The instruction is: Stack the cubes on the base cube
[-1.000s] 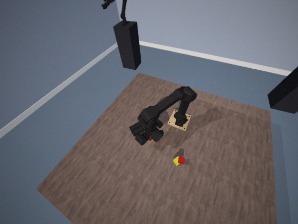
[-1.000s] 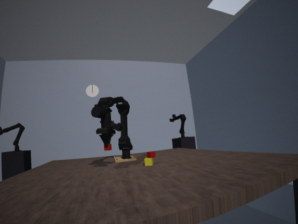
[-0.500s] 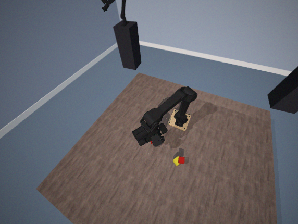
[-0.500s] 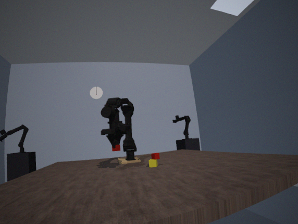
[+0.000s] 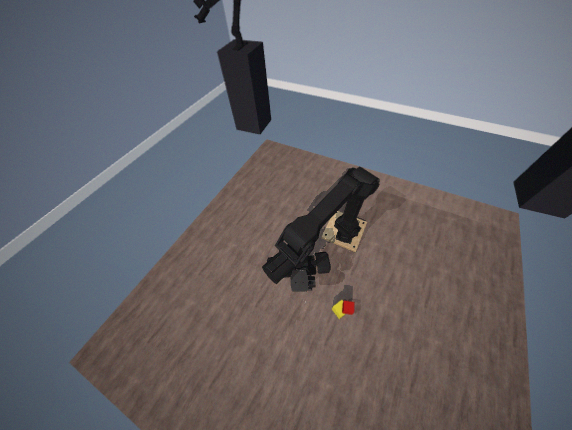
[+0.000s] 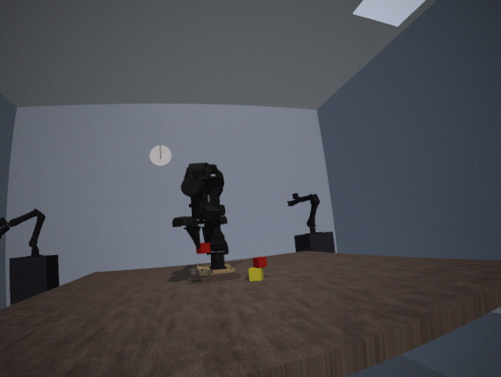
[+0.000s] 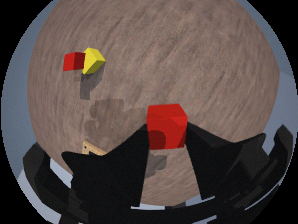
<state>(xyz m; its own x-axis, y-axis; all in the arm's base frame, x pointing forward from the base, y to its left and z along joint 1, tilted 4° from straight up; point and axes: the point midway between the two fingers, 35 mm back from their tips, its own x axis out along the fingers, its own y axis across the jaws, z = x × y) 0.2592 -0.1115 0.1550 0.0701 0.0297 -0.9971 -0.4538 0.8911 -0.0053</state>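
Right now my gripper tip is 3 cm short of the yellow cube, 16 cm to the right of it and 10 cm above it.
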